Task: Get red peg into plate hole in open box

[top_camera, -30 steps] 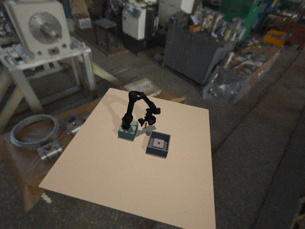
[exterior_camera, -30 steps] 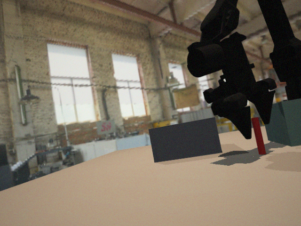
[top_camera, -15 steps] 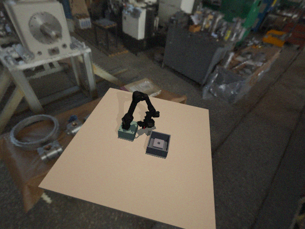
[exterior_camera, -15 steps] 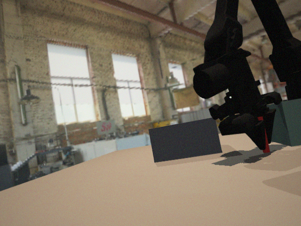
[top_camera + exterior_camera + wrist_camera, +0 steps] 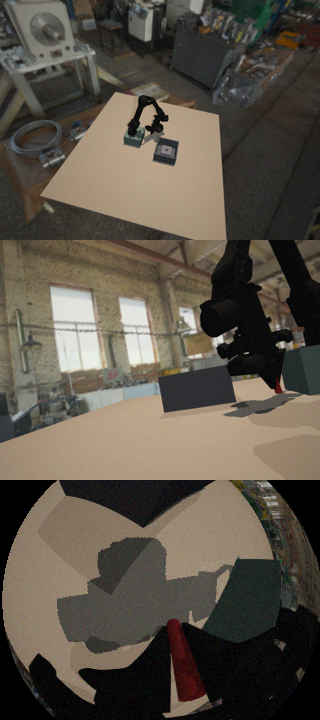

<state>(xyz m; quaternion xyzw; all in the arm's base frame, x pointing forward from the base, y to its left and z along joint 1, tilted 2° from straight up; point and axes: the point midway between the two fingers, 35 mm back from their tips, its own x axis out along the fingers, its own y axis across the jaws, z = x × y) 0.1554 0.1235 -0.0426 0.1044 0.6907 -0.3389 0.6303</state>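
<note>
My gripper tip is 19 cm short of the grey plate, 15 cm to the left of it and 1 cm below it. Round my gripper tip: dark box (19 cm ahead, 15 cm to the right); then red peg (1 cm to the left, 3 cm above).
</note>
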